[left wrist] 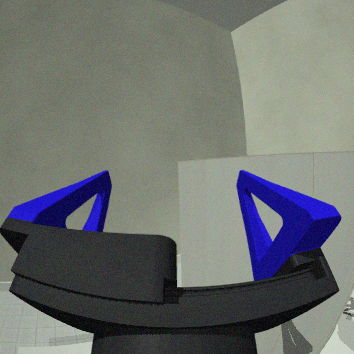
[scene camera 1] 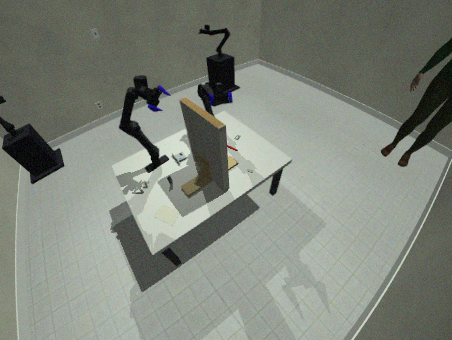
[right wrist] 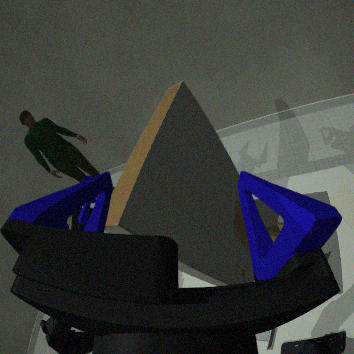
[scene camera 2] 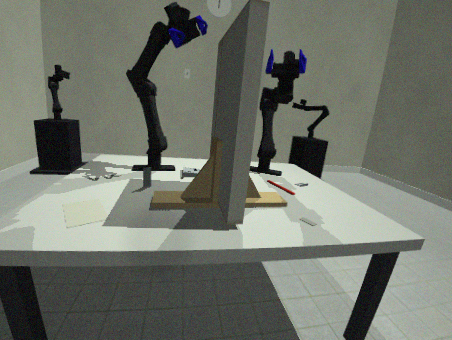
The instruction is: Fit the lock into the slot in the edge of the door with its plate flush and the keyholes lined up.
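Pixels of known places: left gripper, between the fingertips: point(left wrist: 173, 177) point(scene camera 1: 221, 98) point(scene camera 2: 285, 50); right gripper, between the fingertips: point(scene camera 1: 166, 102) point(right wrist: 174, 178) point(scene camera 2: 195, 29); left arm's base, origin of its link: point(scene camera 2: 263, 171); right arm's base, origin of its link: point(scene camera 1: 157, 163) point(right wrist: 312, 348) point(scene camera 2: 154, 168).
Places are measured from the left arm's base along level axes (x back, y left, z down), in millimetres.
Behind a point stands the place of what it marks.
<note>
The door point(scene camera 1: 202, 137) @[x -531, y -76, z -390 mm] point(scene camera 2: 232, 115) @[x -630, y -17, z -301 mm] point(left wrist: 215, 215) @[x -553, y -12, z -447 mm] point(right wrist: 180, 195) @[x -438, y -131, z -463 mm] is a tall grey panel, upright in a wooden stand. The slot does not show in its visible edge. A small silvery box, apparently the lock point(scene camera 1: 179, 158) @[x -302, y -299, z -19 mm] point(scene camera 2: 191, 172) @[x -312, y -281, z -20 mm], lies on the table behind the door, on its left side in both scene views; its keyhole is too small to tell. My left gripper point(scene camera 1: 221, 94) @[x -359, y 67, z -531 mm] point(scene camera 2: 286, 52) @[x -359, y 67, z -531 mm] point(left wrist: 173, 177) @[x -359, y 67, z -531 mm] is open and empty, high to the right of the door. My right gripper point(scene camera 1: 165, 102) @[x -415, y -249, z -580 mm] point(scene camera 2: 193, 40) point(right wrist: 174, 178) @[x -415, y -249, z -580 mm] is open and empty, high to the left of the door, well above the lock.
The wooden stand point(scene camera 1: 189, 189) @[x -618, y -225, z -18 mm] point(scene camera 2: 165, 200) @[x -631, y -210, z -18 mm] spreads on both sides of the door. A dark upright peg point(scene camera 1: 170, 183) @[x -533, y -366, z -7 mm] point(scene camera 2: 147, 178) @[x -524, y -361, z -33 mm] and a pale yellow sheet point(scene camera 1: 166, 215) @[x -788, y -387, z -1 mm] point(scene camera 2: 84, 213) @[x -793, y -372, z -1 mm] are at left. A red rod point(scene camera 1: 232, 148) @[x -256, y 140, z -4 mm] point(scene camera 2: 281, 187) @[x -237, y 121, z -5 mm] and small grey pieces lie at right.
</note>
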